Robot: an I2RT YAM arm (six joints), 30 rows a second.
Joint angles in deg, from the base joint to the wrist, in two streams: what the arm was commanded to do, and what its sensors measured. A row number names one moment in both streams.
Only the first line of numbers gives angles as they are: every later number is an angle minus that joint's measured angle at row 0.
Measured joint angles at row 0:
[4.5 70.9 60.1 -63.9 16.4 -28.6]
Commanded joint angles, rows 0 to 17:
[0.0 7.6 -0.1 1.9 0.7 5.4]
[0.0 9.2 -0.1 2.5 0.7 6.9]
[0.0 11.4 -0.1 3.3 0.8 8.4]
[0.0 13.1 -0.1 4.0 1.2 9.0]
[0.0 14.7 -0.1 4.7 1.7 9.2]
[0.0 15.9 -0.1 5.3 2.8 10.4]
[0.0 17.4 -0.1 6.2 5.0 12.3]
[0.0 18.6 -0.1 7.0 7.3 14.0]
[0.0 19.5 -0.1 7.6 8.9 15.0]
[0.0 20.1 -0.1 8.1 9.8 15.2]
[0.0 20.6 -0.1 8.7 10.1 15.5]
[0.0 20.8 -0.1 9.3 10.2 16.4]
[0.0 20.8 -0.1 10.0 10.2 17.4]
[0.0 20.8 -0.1 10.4 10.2 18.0]
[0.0 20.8 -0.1 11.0 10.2 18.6]
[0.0 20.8 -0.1 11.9 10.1 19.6]
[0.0 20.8 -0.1 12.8 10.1 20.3]
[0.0 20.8 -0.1 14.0 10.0 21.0]
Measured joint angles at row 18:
[0.0 20.6 0.0 12.1 8.9 16.9]
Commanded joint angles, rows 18 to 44:
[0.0 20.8 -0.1 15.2 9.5 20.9]
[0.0 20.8 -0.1 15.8 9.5 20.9]
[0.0 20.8 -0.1 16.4 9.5 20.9]
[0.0 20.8 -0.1 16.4 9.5 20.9]
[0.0 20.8 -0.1 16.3 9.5 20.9]
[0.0 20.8 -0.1 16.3 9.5 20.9]
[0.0 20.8 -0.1 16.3 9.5 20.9]
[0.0 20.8 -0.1 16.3 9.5 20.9]
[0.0 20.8 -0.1 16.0 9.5 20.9]
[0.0 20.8 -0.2 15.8 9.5 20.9]
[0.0 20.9 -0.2 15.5 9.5 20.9]
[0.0 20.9 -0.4 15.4 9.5 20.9]
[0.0 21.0 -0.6 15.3 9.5 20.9]
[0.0 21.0 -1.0 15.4 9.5 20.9]
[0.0 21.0 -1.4 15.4 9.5 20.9]
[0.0 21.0 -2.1 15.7 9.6 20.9]
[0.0 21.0 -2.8 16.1 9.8 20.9]
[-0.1 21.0 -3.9 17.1 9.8 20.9]
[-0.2 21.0 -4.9 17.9 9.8 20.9]
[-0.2 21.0 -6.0 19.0 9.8 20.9]
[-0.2 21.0 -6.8 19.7 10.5 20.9]
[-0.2 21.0 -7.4 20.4 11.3 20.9]
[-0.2 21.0 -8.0 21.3 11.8 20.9]
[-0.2 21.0 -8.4 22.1 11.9 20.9]
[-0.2 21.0 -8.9 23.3 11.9 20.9]
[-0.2 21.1 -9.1 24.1 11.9 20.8]
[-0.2 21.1 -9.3 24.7 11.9 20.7]
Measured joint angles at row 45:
[0.0 20.6 -8.1 23.1 10.4 19.8]
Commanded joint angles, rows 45 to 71:
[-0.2 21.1 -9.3 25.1 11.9 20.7]
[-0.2 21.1 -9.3 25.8 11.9 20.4]
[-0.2 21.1 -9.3 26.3 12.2 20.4]
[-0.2 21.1 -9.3 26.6 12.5 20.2]
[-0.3 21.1 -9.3 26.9 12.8 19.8]
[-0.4 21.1 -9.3 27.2 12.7 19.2]
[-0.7 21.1 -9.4 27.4 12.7 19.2]
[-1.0 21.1 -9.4 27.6 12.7 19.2]
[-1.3 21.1 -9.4 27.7 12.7 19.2]
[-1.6 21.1 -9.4 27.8 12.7 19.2]
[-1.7 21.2 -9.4 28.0 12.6 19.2]
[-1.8 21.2 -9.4 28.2 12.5 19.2]
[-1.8 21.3 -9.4 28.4 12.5 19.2]
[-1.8 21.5 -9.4 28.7 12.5 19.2]
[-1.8 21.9 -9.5 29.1 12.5 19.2]
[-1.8 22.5 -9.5 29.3 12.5 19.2]
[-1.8 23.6 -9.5 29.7 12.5 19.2]
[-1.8 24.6 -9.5 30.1 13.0 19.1]
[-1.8 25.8 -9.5 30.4 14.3 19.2]
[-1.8 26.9 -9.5 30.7 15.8 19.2]
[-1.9 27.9 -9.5 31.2 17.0 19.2]
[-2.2 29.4 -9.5 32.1 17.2 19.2]
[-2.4 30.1 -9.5 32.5 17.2 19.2]
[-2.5 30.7 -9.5 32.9 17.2 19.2]
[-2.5 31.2 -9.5 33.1 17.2 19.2]
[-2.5 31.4 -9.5 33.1 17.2 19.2]
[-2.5 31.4 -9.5 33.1 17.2 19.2]
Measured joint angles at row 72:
[-2.1 29.4 -8.9 33.2 16.5 19.1]
